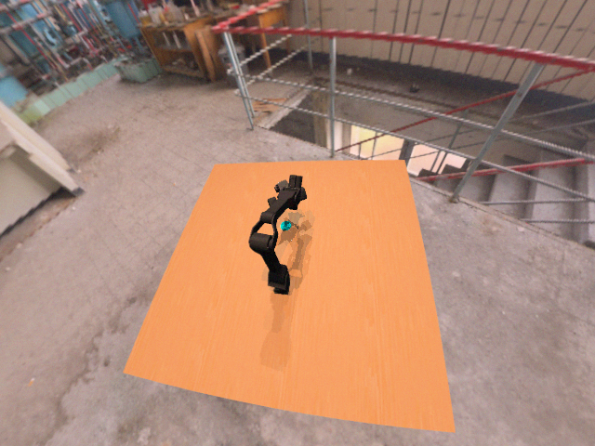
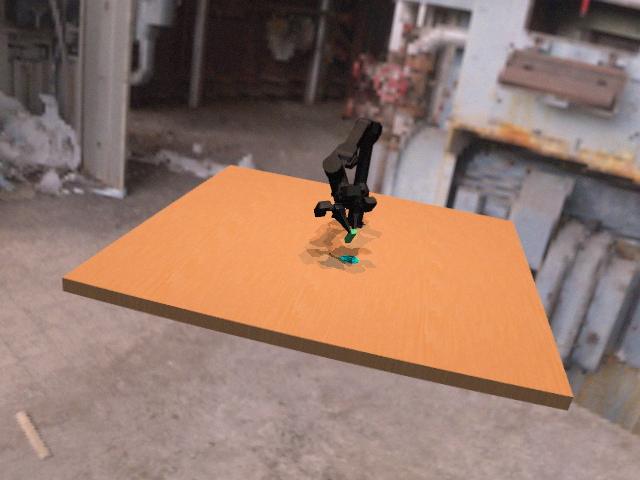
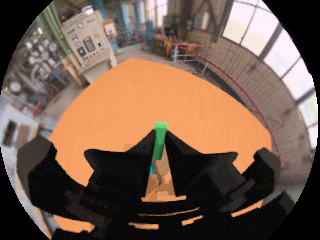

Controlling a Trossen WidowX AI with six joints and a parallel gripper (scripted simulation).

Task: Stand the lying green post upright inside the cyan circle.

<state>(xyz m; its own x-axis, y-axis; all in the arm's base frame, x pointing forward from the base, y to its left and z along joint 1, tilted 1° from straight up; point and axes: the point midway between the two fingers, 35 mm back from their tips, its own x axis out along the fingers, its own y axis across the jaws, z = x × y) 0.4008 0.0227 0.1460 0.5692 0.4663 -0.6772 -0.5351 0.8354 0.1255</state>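
Now: the cyan circle 9 cm behind my gripper tip and 12 cm below it. The rest, counted from my gripper tip: green post 1 cm behind, 1 cm to the right, 2 cm below.
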